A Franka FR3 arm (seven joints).
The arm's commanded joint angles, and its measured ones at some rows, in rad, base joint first. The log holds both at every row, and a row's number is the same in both.
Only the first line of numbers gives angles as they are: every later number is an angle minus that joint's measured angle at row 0.
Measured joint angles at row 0:
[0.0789, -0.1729, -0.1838, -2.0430, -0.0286, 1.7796, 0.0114]
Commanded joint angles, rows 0 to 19:
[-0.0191, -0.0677, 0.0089, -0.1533, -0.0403, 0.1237, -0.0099]
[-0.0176, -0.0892, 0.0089, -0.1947, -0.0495, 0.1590, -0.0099]
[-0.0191, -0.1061, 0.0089, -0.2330, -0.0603, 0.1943, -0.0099]
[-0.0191, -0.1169, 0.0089, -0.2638, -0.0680, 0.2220, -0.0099]
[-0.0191, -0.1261, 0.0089, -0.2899, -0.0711, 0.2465, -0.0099]
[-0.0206, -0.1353, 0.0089, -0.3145, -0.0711, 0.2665, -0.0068]
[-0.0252, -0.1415, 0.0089, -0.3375, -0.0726, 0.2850, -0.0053]
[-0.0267, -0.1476, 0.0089, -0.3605, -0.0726, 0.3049, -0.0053]
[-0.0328, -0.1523, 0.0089, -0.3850, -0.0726, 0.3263, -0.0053]
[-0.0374, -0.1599, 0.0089, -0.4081, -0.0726, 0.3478, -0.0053]
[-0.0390, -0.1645, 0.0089, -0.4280, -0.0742, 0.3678, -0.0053]
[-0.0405, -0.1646, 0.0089, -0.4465, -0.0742, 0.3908, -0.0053]
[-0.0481, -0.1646, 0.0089, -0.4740, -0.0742, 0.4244, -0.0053]
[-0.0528, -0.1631, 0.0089, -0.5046, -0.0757, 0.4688, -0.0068]
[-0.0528, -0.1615, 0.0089, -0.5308, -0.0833, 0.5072, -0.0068]
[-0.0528, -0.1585, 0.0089, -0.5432, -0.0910, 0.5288, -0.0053]
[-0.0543, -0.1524, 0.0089, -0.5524, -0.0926, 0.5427, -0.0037]
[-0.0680, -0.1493, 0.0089, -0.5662, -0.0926, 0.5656, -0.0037]
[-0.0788, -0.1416, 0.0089, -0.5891, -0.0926, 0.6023, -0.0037]
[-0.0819, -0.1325, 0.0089, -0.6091, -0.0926, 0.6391, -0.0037]
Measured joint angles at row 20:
[-0.0478, -0.1224, 0.0006, -0.5316, -0.0759, 0.5371, -0.0025]
